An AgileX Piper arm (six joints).
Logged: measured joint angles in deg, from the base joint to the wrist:
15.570 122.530 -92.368 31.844 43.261 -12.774
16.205 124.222 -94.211 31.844 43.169 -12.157
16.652 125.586 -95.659 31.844 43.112 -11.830
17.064 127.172 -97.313 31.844 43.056 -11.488
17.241 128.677 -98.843 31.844 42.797 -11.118
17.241 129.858 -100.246 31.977 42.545 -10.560
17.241 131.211 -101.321 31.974 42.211 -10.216
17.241 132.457 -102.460 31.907 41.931 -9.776
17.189 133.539 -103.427 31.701 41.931 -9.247
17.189 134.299 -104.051 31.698 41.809 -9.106
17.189 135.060 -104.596 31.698 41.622 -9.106
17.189 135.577 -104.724 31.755 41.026 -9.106
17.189 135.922 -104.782 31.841 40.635 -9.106
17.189 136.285 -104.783 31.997 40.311 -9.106
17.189 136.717 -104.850 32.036 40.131 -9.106
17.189 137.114 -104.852 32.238 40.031 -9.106
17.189 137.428 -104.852 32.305 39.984 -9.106
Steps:
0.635 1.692 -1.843 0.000 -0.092 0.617
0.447 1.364 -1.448 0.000 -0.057 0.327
0.412 1.586 -1.654 0.000 -0.056 0.342
0.177 1.505 -1.530 0.000 -0.259 0.370
0.000 1.181 -1.403 0.133 -0.252 0.558
0.000 1.353 -1.075 -0.003 -0.334 0.344
0.000 1.246 -1.139 -0.067 -0.280 0.440
-0.052 1.082 -0.967 -0.206 0.000 0.529
0.000 0.760 -0.624 -0.003 -0.122 0.141
0.000 0.761 -0.545 0.000 -0.187 0.000
0.000 0.517 -0.128 0.057 -0.596 0.000
0.000 0.345 -0.058 0.086 -0.391 0.000
0.000 0.363 -0.001 0.156 -0.324 0.000
0.000 0.432 -0.067 0.039 -0.180 0.000
0.000 0.397 -0.002 0.202 -0.100 0.000
0.000 0.314 0.000 0.067 -0.047 0.000

